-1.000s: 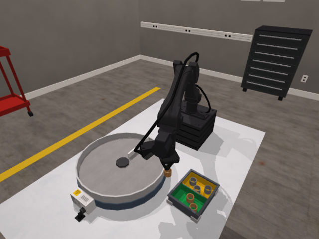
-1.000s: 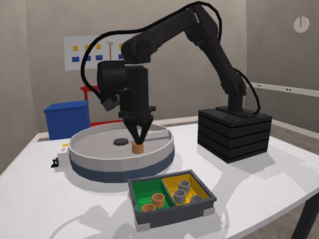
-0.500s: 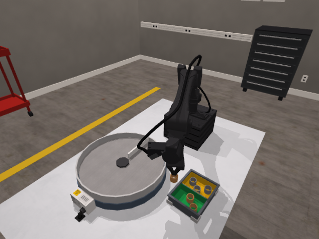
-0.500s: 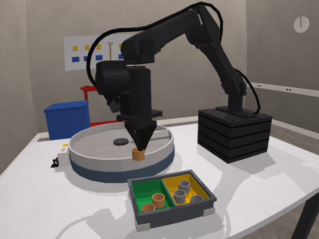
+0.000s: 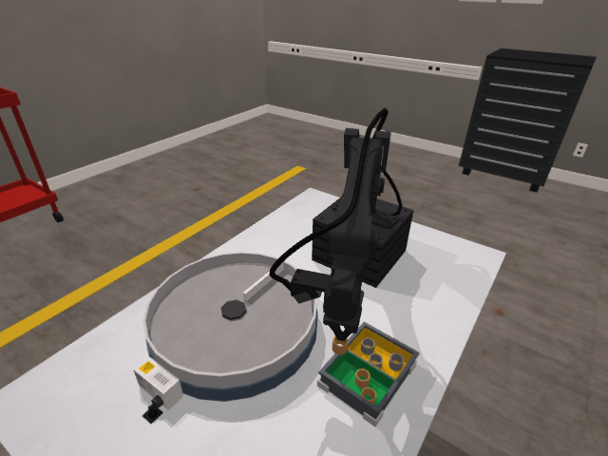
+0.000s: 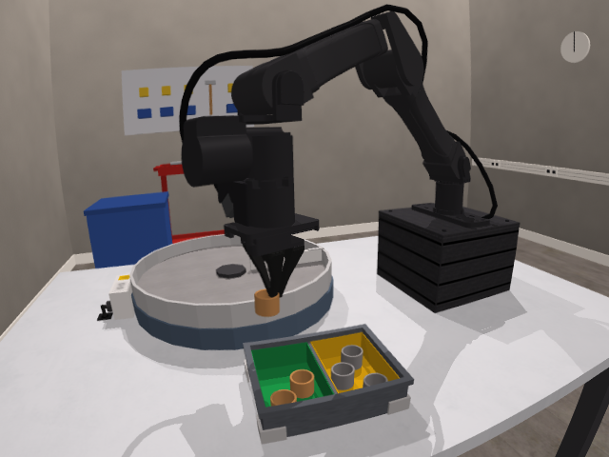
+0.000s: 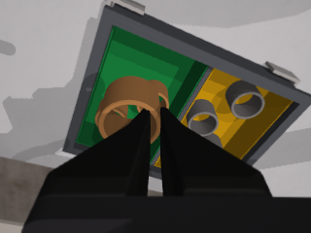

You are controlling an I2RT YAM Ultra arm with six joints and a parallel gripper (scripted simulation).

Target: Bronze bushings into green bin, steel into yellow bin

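My hand is 12 cm above the green bin and 5 cm to the right of it. From my hand the other things lie so: dark grey tray (11 cm below, 6 cm to the left, 4 cm behind); turntable (30 cm to the right, 8 cm below, 2 cm ahead); yellow bin (12 cm below, 9 cm behind, 6 cm to the left).
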